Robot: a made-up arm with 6 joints. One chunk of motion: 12 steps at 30 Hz.
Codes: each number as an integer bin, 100 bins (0 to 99) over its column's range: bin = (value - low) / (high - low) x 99, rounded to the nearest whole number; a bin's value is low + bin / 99 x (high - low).
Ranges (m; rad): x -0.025..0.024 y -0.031..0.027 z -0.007..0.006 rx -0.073..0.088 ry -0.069..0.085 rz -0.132..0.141
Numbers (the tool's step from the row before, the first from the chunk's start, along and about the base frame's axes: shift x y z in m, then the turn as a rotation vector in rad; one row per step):
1: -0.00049 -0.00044 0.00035 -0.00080 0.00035 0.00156
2: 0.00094 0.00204 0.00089 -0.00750 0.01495 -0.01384
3: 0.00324 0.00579 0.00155 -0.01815 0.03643 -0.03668
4: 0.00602 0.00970 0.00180 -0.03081 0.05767 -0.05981
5: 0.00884 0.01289 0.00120 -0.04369 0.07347 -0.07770
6: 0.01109 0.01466 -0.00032 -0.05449 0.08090 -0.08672
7: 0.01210 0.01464 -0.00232 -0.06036 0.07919 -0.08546
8: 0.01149 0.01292 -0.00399 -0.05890 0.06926 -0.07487
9: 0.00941 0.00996 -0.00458 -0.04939 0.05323 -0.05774
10: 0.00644 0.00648 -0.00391 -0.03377 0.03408 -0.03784
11: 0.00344 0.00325 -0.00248 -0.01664 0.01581 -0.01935
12: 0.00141 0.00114 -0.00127 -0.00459 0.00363 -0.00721
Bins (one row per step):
1: 50 52 56 44 45 48
2: 52 56 60 40 54 43
3: 57 63 65 34 68 35
4: 63 69 67 26 81 26
5: 68 75 62 18 92 20
6: 73 78 51 11 96 16
7: 75 78 36 8 95 17
8: 74 75 23 9 89 21
9: 70 70 18 15 79 27
10: 64 64 24 24 66 34
11: 57 58 34 35 55 41
12: 53 55 44 42 47 45

